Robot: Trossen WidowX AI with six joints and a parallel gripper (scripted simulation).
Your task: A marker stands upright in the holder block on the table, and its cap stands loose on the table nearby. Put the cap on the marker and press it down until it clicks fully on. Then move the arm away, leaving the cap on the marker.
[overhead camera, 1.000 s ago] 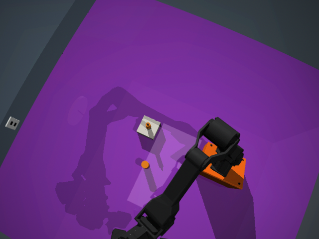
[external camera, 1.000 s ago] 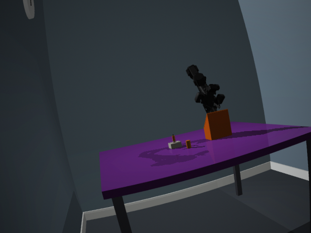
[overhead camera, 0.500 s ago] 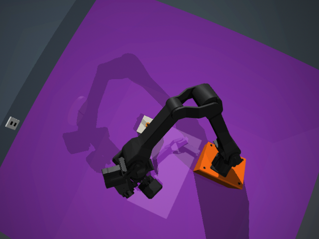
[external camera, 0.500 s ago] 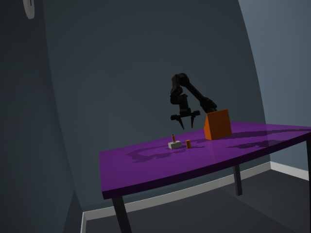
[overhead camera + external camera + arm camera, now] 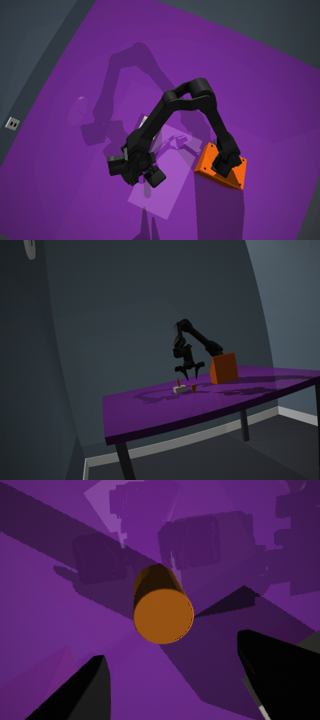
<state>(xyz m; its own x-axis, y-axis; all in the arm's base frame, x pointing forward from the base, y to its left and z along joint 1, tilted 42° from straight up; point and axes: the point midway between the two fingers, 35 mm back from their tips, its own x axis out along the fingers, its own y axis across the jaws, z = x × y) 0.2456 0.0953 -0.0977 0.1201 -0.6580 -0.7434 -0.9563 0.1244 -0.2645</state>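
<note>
The orange cap is 50 mm below my gripper tip. Also, from my gripper tip: holder block 130 mm to the right, 80 mm ahead, 60 mm below.
</note>
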